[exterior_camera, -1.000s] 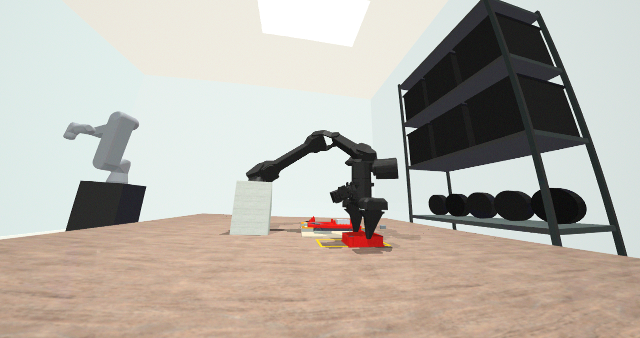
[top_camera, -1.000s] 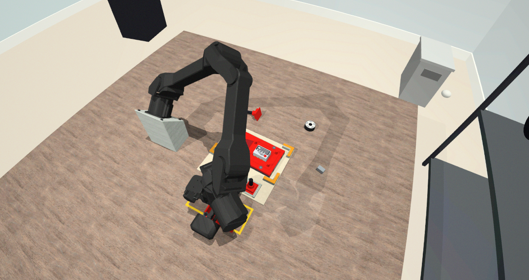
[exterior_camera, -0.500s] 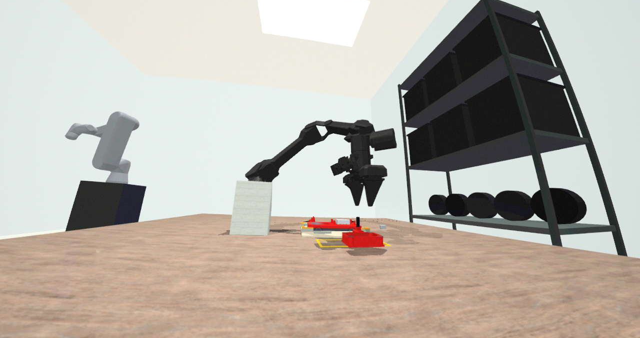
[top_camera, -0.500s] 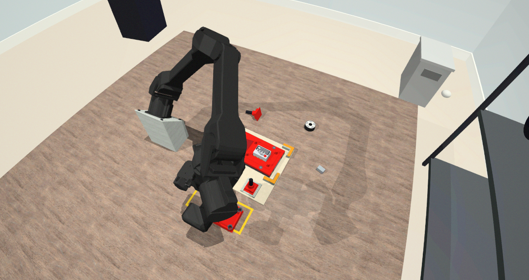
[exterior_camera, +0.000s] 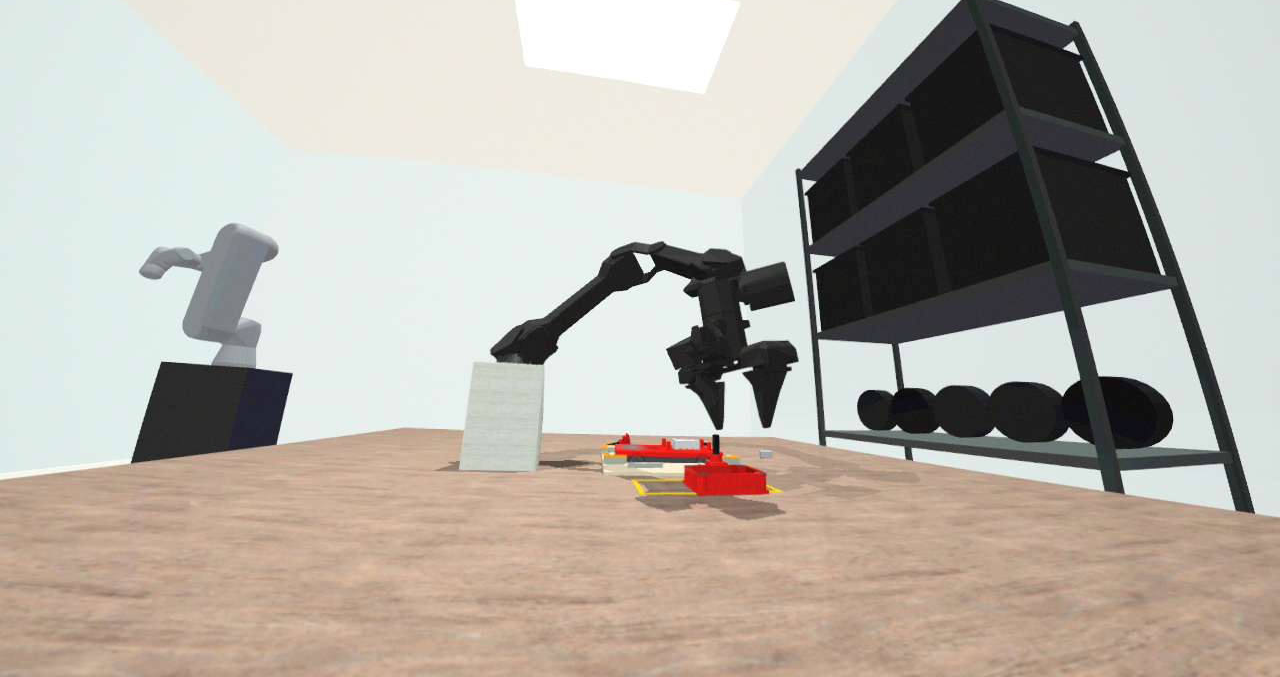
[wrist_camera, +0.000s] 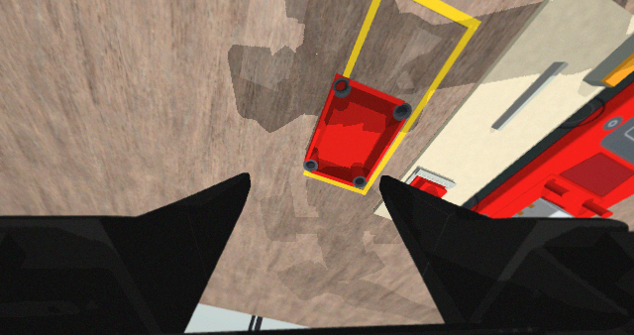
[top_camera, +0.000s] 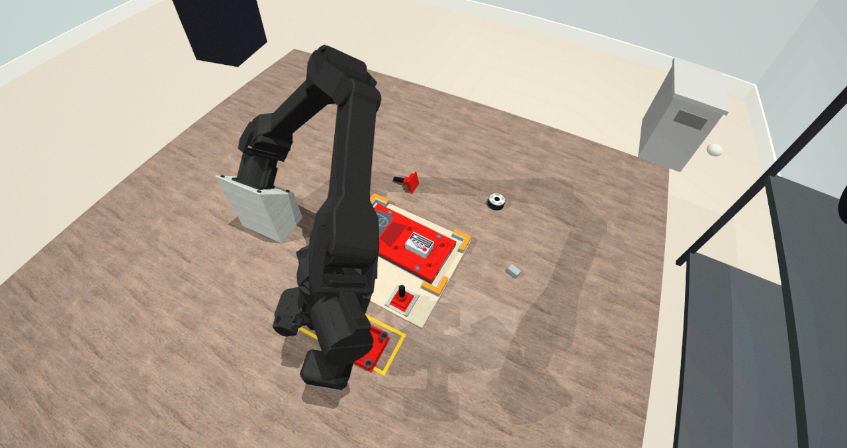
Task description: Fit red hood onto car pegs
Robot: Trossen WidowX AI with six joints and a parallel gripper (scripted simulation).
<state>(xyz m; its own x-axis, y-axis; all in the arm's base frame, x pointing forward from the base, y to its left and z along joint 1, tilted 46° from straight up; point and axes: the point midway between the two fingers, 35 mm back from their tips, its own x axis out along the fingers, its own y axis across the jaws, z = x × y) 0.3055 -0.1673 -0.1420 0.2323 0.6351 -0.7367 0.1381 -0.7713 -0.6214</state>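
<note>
The red hood is 70 mm below my gripper tip, 30 mm to the left of it and 10 mm behind it. Also, from my gripper tip: grey engine block: 260 mm to the left, 60 mm below, 40 mm ahead; black-and-white wheel: 440 mm to the left, 170 mm ahead, 70 mm below.
</note>
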